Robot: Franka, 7 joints.
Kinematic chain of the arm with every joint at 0, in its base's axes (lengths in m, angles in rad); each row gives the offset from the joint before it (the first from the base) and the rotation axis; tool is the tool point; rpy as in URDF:
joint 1: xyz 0 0 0.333 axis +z
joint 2: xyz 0 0 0 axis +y
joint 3: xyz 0 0 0.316 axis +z
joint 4: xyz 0.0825 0 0 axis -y
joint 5: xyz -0.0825 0 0.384 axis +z
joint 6: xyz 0 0 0 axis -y
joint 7: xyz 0.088 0 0 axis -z
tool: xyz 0 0 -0.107 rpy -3.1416 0 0
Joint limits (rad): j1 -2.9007..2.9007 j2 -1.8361..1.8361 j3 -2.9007..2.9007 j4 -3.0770..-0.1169 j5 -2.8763..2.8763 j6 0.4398..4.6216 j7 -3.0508..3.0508
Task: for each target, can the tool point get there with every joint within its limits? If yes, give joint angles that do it. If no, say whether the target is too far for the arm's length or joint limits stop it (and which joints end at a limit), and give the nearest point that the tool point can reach.
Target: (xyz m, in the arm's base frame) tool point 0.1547 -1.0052 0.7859
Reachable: no: too far | nearest point 0.1192 -0.7746 0.6820 | short by 0.255 m
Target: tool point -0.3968 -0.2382 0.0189
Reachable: yes | joints -1.9757 0.9327 -0.4731 -2.0226 -0.3786 1.9580 2.1460
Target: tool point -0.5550 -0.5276 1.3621
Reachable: no: too far | nearest point -0.3712 -0.3529 1.0213 | short by 0.425 m
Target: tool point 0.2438 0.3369 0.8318
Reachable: yes | joints 2.3297 -0.4358 -1.0346 -1.2136 0.2422 1.1620 -2.5416
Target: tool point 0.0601 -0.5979 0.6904
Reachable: yes | joints 1.9710 -0.6933 2.3979 -0.3928 0.0984 0.8204 0.8191
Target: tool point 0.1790 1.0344 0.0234
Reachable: no: too far | nearest point 0.1403 0.8108 0.0903 | short by 0.237 m
